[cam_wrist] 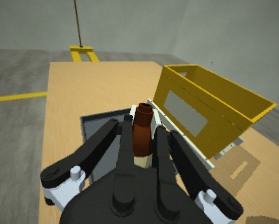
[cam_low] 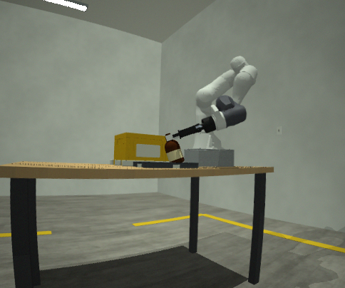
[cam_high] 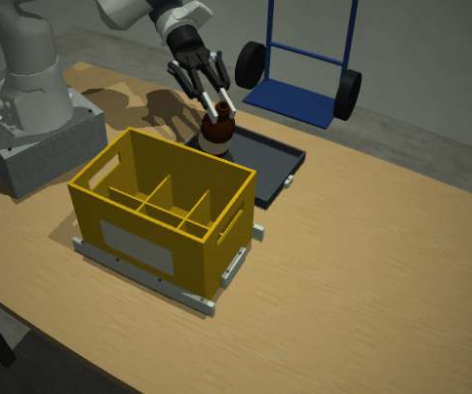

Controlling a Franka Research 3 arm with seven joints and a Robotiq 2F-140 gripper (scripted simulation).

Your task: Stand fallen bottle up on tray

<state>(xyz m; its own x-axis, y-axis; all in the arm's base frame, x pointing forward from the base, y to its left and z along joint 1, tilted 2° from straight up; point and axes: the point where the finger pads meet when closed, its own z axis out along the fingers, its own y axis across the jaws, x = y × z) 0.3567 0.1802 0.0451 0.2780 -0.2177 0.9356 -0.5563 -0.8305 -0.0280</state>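
Right now the bottle is 6 cm below my hand. From my hand the other things lie so: yellow crate (5 cm ahead, 27 cm to the right, 7 cm below); tray (5 cm ahead, 1 cm to the left, 14 cm below).
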